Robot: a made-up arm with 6 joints.
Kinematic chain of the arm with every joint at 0, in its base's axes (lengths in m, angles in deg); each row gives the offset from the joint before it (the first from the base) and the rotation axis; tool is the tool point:
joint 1: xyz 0 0 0.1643 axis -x
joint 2: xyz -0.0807 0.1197 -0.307 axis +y
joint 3: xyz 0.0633 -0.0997 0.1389 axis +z
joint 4: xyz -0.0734 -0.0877 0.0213 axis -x
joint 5: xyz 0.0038 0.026 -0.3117 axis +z
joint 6: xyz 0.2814 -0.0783 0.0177 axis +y
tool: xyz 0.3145 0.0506 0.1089
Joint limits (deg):
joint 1: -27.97..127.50
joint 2: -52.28..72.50
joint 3: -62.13..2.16
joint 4: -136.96..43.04
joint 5: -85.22..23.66
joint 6: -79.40..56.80
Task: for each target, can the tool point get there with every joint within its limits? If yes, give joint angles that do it. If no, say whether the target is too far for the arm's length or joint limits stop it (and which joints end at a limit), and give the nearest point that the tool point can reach.
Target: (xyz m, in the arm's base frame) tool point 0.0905 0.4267 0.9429
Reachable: no: joint limits stop it (at a limit: joint 1, joint 3, joint 4, joint 5) | nearest point 0.0703 0.3496 0.8757 | short by 0.104 m
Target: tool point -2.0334 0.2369 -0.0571
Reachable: no: too far | nearest point -0.7746 -0.1136 -0.2435 | short by 1.320 m
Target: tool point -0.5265 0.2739 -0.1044
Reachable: no: joint limits stop it (at a limit: joint 1, joint 2, joint 3, joint 5) | nearest point -0.4968 0.3167 -0.1792 | short by 0.091 m
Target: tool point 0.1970 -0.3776 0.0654
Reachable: yes | joints 33.54 -12.88 -37.13 -82.70 -26.29 -36.90
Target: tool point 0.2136 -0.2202 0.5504
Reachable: yes | joints 114.49 42.26 -36.56 -122.59 1.91 -52.09
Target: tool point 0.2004 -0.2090 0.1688
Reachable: yes | joints -12.91 -33.78 -10.71 8.10 -6.89 -34.10
